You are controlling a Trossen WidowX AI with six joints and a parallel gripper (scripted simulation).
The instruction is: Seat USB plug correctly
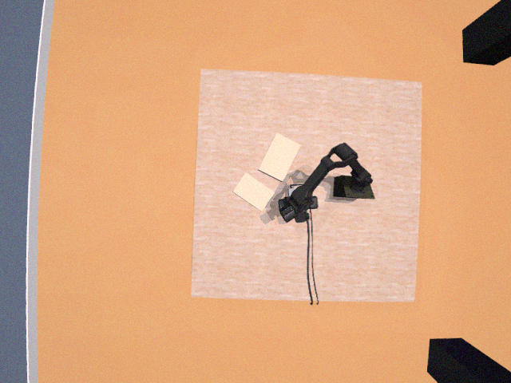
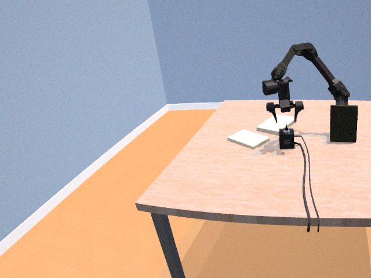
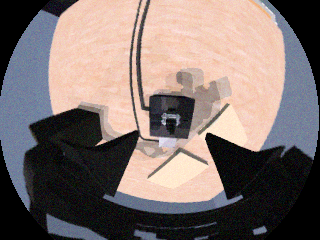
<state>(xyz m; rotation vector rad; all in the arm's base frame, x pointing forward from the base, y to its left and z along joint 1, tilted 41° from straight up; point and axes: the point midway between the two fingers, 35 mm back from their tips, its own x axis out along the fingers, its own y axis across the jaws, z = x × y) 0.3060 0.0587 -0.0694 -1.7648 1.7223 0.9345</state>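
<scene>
My gripper tip is now 3 cm above the USB plug.
</scene>
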